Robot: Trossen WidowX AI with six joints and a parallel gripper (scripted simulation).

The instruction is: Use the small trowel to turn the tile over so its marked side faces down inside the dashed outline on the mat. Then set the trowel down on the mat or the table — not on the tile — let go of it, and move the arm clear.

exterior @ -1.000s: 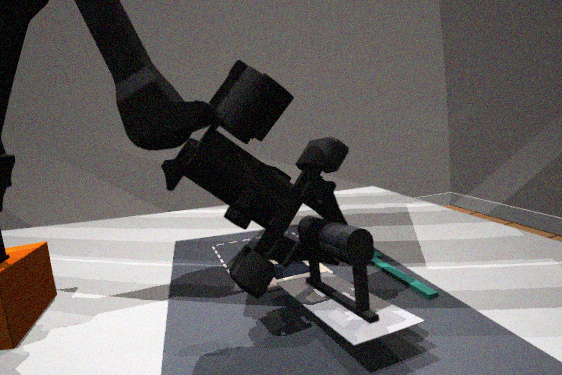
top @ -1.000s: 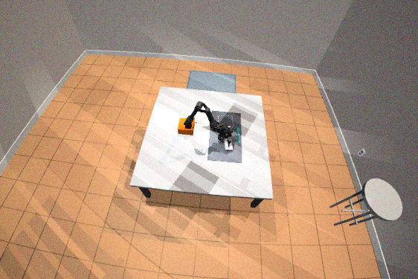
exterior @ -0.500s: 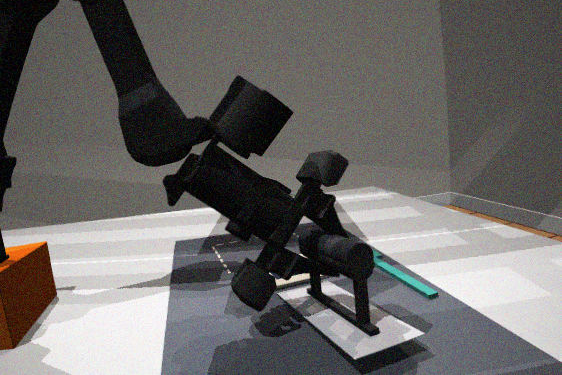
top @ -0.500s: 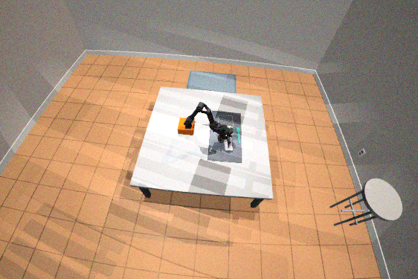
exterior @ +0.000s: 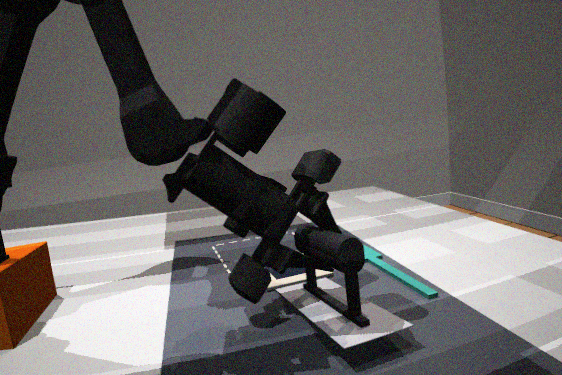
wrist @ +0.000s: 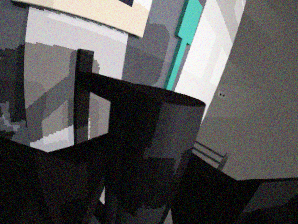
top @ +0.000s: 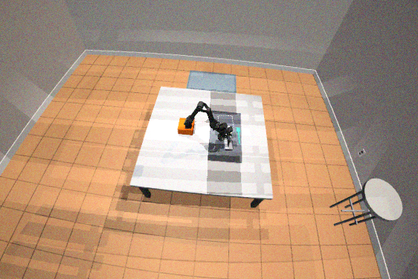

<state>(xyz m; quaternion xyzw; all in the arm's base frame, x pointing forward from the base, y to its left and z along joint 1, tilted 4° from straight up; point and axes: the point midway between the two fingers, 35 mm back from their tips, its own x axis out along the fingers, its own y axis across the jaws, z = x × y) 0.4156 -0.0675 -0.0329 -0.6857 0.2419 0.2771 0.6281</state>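
The dark mat lies 80 mm below my gripper tip, 60 mm to the left of it and 40 mm behind it. Round my gripper tip: teal strip 100 mm ahead, 80 mm to the left, 50 mm below; cream tile 120 mm to the left, 50 mm below, 30 mm behind.
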